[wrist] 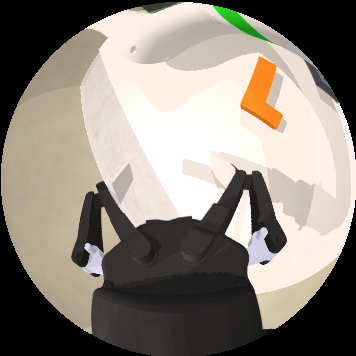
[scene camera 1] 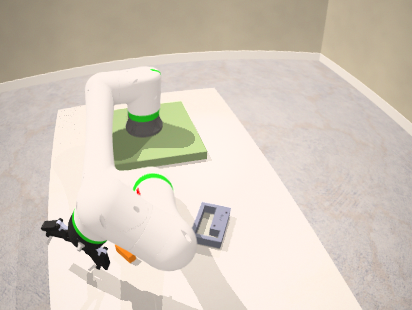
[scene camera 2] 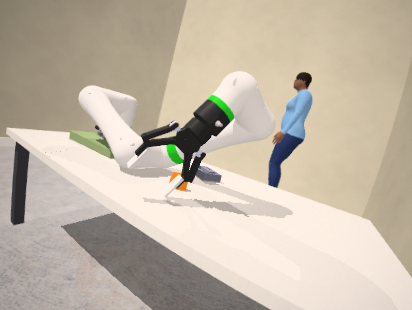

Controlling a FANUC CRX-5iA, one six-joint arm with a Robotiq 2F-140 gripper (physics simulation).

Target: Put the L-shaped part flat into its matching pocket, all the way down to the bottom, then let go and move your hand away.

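Frame: origin at the arm's base, x ahead, y left, z up, level; centimetres.
Seen in the pictures: gripper, fingertip midpoint: (wrist: 169, 164) (scene camera 1: 69, 253) (scene camera 2: 147, 181); arm's base, origin of the base link: (scene camera 1: 144, 126).
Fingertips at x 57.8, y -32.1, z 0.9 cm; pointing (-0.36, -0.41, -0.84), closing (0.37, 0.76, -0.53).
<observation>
Pixels of each thing's middle, then the offset from my fingertips to it. Level surfaces: height alone.
- orange L-shaped part, body centre: (wrist: 268, 89) (scene camera 1: 136, 244) (scene camera 2: 179, 180) dx -3.2, dy +19.8, dz -3.3 cm
- grey-blue pocket block, body centre: (scene camera 1: 210, 225) (scene camera 2: 205, 173) dx -5.5, dy +42.4, dz -3.0 cm
- table's, its level: dz -4.8 cm
The orange L-shaped part (scene camera 1: 125, 253) (scene camera 2: 179, 181) (wrist: 257, 92) lies on the white table; the arm hides some of it in scene camera 1, and a finger covers some of it in scene camera 2. The grey-blue pocket block (scene camera 1: 221, 220) (scene camera 2: 210, 174) (wrist: 322, 80) stands on the table beyond the part; its open pocket shows in scene camera 1. My gripper (scene camera 1: 75, 247) (scene camera 2: 153, 176) (wrist: 169, 164) is open and empty, tilted, near the table's side edge. The part is outside its fingers, up and to the right of them in the wrist view.
The arm stands on a green base plate (scene camera 1: 195, 150) (scene camera 2: 90, 141) at the table's far end. The table's (scene camera 1: 270, 260) (scene camera 2: 300, 240) long edge runs below the gripper; in the wrist view one finger is over the floor. A person (scene camera 2: 295, 120) stands behind the table.
</observation>
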